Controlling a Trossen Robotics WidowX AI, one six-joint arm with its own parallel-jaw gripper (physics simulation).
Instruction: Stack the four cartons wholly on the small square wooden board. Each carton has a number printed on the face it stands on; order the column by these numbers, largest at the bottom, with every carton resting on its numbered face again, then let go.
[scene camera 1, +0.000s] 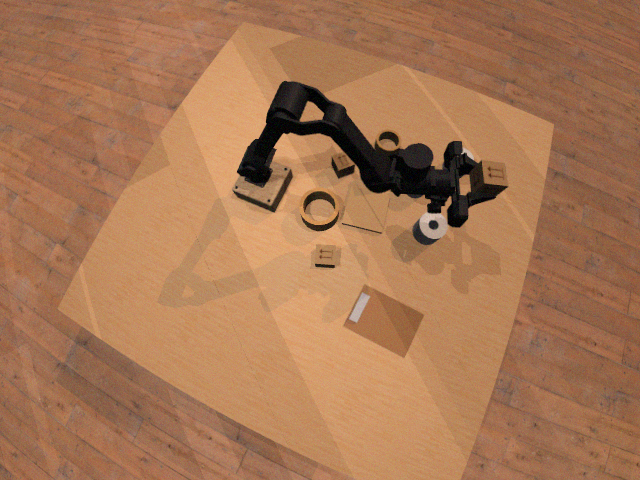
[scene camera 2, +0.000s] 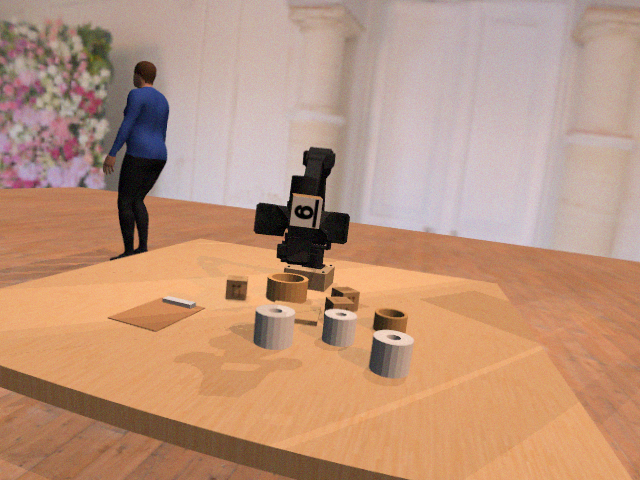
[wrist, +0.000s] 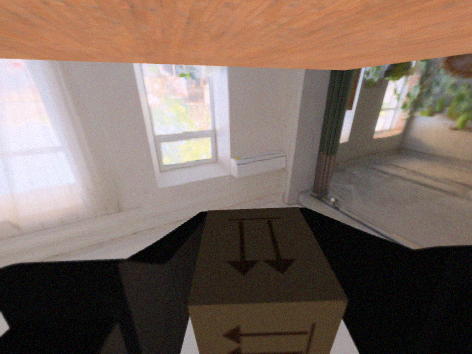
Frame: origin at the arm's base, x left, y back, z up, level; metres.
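Where they show: gripper, between the fingertips: (scene camera 2: 304, 224) (wrist: 253, 216); arm's base, origin of its link: (scene camera 1: 258, 175) (scene camera 2: 313, 266).
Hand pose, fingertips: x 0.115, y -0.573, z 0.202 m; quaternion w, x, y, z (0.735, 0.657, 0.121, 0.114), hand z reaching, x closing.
Observation:
Each offset is from my fingertips to the centre of the thing.
My gripper (scene camera 1: 474, 181) (scene camera 2: 306, 219) (wrist: 253, 216) is shut on a brown carton {dx -0.008, dy +0.025, dz +0.022 m} (scene camera 1: 493, 175) (scene camera 2: 305, 210) (wrist: 265, 265), high above the table and beyond the board on the side away from the base. Its numbered face, a sideways underlined 6 or 9, looks outward toward scene camera 2; arrows show on top. The square board {dx -0.069, dy +0.244, dz -0.253 m} (scene camera 1: 361, 211) (scene camera 2: 306, 321) lies flat; no carton is seen resting on it in scene camera 1. One carton {dx -0.252, dy +0.295, dz -0.232 m} (scene camera 1: 325, 255) (scene camera 2: 236, 287) stands apart. Another carton {dx +0.032, dy +0.364, dz -0.232 m} (scene camera 1: 342, 164) (scene camera 2: 351, 294) stands near the base. A fourth carton {dx +0.037, dy +0.259, dz -0.232 m} (scene camera 2: 339, 303) is hidden by the arm in scene camera 1.
A large ring {dx -0.133, dy +0.367, dz -0.230 m} (scene camera 1: 319, 225) (scene camera 2: 287, 293) stands between base and board; a smaller ring {dx +0.165, dy +0.264, dz -0.238 m} (scene camera 1: 378, 146) (scene camera 2: 390, 323) is farther off. Several white-topped rolls stand beyond the board, including the nearest roll {dx -0.058, dy +0.056, dz -0.225 m} (scene camera 1: 424, 235) (scene camera 2: 273, 330) and an outer roll {dx +0.185, dy +0.037, dz -0.227 m} (scene camera 2: 391, 356). A clipboard {dx -0.345, dy +0.075, dz -0.253 m} (scene camera 1: 390, 328) (scene camera 2: 149, 315) lies flat.

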